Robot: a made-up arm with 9 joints. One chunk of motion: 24 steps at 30 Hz.
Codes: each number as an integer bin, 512 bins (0 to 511) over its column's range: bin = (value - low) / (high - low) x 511, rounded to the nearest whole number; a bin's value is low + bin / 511 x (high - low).
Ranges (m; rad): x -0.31..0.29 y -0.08..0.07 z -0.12..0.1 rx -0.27..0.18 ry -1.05..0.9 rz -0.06..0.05
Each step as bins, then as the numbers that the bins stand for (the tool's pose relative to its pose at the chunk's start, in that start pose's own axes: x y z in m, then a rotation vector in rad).
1 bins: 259 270 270 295 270 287
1 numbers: -0.0059 -0.0007 -0.0038 -0.0102 -0.0197 0.0018
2 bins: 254 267 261 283 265 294
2 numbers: -0.0118 -0.0016 -0.0076 -0.0208 -0.0387 0.0033
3 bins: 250 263 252 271 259 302
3 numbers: -0.0165 -0.0028 -0.0115 -0.0314 -0.0616 0.0050
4 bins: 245 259 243 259 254 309
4 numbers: -0.0223 -0.0040 -0.0154 -0.0419 -0.0807 0.0065
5 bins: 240 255 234 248 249 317
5 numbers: -0.0282 -0.0051 -0.0193 -0.0516 -0.0998 0.0082
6 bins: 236 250 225 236 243 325
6 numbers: -0.0329 -0.0066 -0.0231 -0.0622 -0.1227 0.0100
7 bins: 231 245 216 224 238 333
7 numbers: -0.0388 -0.0081 -0.0270 -0.0727 -0.1418 0.0117
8 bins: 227 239 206 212 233 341
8 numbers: -0.0435 -0.0098 -0.0313 -0.0833 -0.1609 0.0134
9 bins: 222 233 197 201 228 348
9 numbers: -0.0493 -0.0116 -0.0352 -0.0930 -0.1799 0.0149
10 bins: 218 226 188 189 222 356
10 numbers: -0.0540 -0.0137 -0.0391 -0.1036 -0.2028 0.0166
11 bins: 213 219 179 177 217 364
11 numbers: -0.0599 -0.0157 -0.0429 -0.1141 -0.2219 0.0184
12 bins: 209 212 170 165 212 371
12 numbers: -0.0646 -0.0178 -0.0468 -0.1247 -0.2410 0.0199
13 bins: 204 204 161 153 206 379
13 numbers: -0.0705 -0.0201 -0.0507 -0.1353 -0.2639 0.0216
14 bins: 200 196 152 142 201 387
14 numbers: -0.0752 -0.0225 -0.0546 -0.1450 -0.2830 0.0233
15 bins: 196 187 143 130 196 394
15 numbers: -0.0799 -0.0251 -0.0584 -0.1555 -0.3021 0.0248
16 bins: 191 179 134 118 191 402
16 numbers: -0.0857 -0.0275 -0.0623 -0.1661 -0.3211 0.0265
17 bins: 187 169 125 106 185 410
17 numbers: -0.0904 -0.0304 -0.0662 -0.1767 -0.3440 0.0283
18 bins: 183 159 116 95 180 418
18 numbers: -0.0951 -0.0333 -0.0701 -0.1863 -0.3631 0.0300
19 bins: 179 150 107 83 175 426
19 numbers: -0.0998 -0.0360 -0.0739 -0.1969 -0.3822 0.0317
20 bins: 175 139 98 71 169 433
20 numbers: -0.1045 -0.0392 -0.0778 -0.2075 -0.4051 0.0332
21 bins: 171 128 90 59 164 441
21 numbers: -0.1092 -0.0424 -0.0813 -0.2180 -0.4242 0.0349
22 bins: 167 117 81 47 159 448
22 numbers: -0.1139 -0.0457 -0.0851 -0.2286 -0.4432 0.0364
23 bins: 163 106 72 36 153 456
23 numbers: -0.1186 -0.0489 -0.0890 -0.2383 -0.4661 0.0382
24 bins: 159 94 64 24 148 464
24 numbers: -0.1233 -0.0524 -0.0924 -0.2489 -0.4852 0.0399
